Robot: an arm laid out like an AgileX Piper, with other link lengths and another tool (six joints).
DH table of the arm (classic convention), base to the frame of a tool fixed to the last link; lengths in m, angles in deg. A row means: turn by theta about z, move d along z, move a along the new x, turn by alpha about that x. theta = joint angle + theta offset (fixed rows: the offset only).
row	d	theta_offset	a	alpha
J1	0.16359	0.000	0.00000	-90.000
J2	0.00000	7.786	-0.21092	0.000
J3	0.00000	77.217	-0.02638	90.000
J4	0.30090	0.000	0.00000	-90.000
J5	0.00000	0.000	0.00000	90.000
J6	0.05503	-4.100	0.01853	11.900
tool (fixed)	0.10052	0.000	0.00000	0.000
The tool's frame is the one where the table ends.
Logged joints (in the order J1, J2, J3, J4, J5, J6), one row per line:
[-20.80 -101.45 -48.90 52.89 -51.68 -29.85]
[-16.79 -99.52 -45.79 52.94 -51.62 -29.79]
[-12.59 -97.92 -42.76 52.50 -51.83 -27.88]
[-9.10 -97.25 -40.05 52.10 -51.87 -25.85]
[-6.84 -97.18 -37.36 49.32 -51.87 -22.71]
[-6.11 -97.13 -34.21 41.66 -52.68 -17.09]
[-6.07 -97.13 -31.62 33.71 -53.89 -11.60]
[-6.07 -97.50 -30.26 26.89 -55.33 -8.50]
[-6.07 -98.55 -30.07 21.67 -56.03 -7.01]
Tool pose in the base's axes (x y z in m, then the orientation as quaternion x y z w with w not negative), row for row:
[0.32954 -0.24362 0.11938 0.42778 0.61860 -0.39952 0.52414]
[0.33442 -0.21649 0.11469 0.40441 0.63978 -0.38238 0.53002]
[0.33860 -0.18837 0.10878 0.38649 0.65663 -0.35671 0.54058]
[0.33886 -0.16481 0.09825 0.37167 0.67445 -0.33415 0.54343]
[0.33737 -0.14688 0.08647 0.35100 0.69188 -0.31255 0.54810]
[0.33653 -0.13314 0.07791 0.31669 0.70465 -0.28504 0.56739]
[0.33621 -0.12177 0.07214 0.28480 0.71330 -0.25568 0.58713]
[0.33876 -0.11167 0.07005 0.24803 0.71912 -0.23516 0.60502]
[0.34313 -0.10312 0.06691 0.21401 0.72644 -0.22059 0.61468]
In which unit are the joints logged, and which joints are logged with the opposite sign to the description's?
The joints are logged in degrees. Opposite sign: J2.
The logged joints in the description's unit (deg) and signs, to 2 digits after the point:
[-20.80 101.45 -48.90 52.89 -51.68 -29.85]
[-16.79 99.52 -45.79 52.94 -51.62 -29.79]
[-12.59 97.92 -42.76 52.50 -51.83 -27.88]
[-9.10 97.25 -40.05 52.10 -51.87 -25.85]
[-6.84 97.18 -37.36 49.32 -51.87 -22.71]
[-6.11 97.13 -34.21 41.66 -52.68 -17.09]
[-6.07 97.13 -31.62 33.71 -53.89 -11.60]
[-6.07 97.50 -30.26 26.89 -55.33 -8.50]
[-6.07 98.55 -30.07 21.67 -56.03 -7.01]

